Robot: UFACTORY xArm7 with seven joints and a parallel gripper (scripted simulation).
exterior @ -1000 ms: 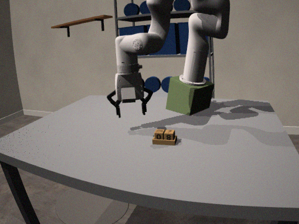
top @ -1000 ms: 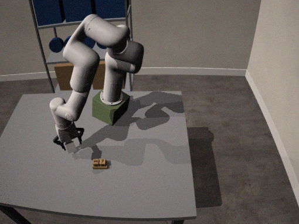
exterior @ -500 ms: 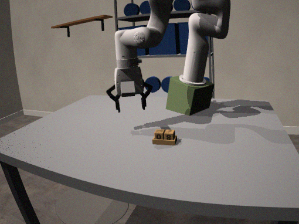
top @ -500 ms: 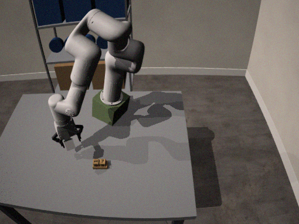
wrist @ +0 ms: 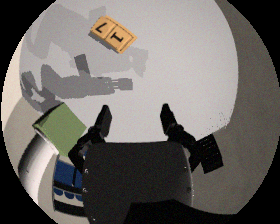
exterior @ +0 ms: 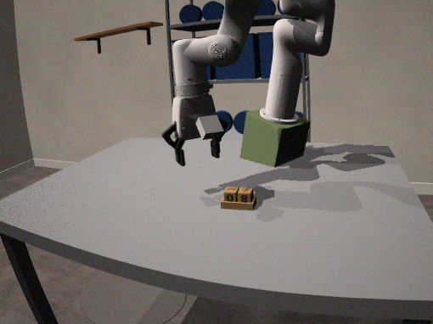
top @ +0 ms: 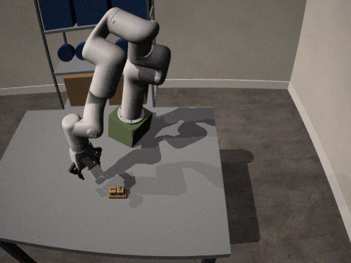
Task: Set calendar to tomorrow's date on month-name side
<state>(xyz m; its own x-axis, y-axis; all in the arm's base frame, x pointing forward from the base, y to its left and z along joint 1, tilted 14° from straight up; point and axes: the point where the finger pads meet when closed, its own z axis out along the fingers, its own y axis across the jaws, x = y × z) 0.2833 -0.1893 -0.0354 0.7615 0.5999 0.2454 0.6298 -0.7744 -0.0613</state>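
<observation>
The cube lies 60 mm ahead of my hand, 90 mm to the left of it and 70 mm below it. From my hand the other things lie so: wooden calendar tray: 70 mm ahead, 100 mm to the left, 90 mm below.
</observation>
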